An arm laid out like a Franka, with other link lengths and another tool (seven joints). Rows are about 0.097 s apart.
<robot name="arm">
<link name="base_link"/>
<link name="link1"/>
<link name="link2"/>
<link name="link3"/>
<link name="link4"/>
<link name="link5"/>
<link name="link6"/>
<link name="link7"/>
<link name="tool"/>
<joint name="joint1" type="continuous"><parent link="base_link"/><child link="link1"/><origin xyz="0.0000 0.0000 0.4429" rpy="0.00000 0.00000 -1.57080"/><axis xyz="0 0 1"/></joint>
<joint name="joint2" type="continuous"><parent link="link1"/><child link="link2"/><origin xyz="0.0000 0.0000 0.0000" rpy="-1.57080 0.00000 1.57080"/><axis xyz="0 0 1"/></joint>
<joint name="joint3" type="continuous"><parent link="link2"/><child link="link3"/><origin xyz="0.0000 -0.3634 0.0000" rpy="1.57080 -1.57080 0.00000"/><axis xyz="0 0 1"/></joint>
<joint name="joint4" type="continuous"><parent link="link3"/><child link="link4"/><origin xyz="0.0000 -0.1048 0.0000" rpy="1.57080 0.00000 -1.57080"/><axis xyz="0 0 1"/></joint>
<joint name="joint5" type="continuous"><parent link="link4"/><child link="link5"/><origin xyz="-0.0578 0.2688 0.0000" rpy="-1.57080 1.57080 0.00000"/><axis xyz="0 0 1"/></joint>
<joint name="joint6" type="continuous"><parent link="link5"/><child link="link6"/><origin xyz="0.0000 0.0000 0.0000" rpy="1.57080 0.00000 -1.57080"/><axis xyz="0 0 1"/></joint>
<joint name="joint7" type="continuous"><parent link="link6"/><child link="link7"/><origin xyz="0.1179 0.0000 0.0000" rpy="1.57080 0.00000 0.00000"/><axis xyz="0 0 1"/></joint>
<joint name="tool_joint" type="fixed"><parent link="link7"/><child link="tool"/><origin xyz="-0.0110 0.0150 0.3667" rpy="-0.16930 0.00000 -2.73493"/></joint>
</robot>
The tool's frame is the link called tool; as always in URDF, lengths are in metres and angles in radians. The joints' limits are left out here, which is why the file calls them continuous.
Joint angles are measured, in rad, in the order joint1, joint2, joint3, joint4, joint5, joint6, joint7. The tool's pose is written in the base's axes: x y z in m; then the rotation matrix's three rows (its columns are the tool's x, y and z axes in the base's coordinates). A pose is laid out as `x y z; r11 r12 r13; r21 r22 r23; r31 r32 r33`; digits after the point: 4 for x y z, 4 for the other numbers.
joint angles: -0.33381, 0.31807, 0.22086, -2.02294, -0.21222, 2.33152, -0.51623
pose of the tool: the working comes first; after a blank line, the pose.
Where each joint sits with the arm in this pose, in the base's axes (m; each line is computed from the numbers above, not from the rounded line before):
joint1: 0.0000 0.0000 0.4429
joint2: 0.0000 0.0000 0.4429
joint3: 0.1074 -0.0372 0.7881
joint4: 0.2067 -0.0474 0.7561
joint5: 0.4403 -0.0665 0.6124
joint6: 0.4403 -0.0665 0.6124
joint7: 0.5582 -0.0638 0.6120
the tool: 0.5559 -0.1134 0.2482

0.5559 -0.1134 0.2482; -0.9912 -0.1299 -0.0237; -0.1314 0.9879 0.0827; 0.0127 0.0851 -0.9963
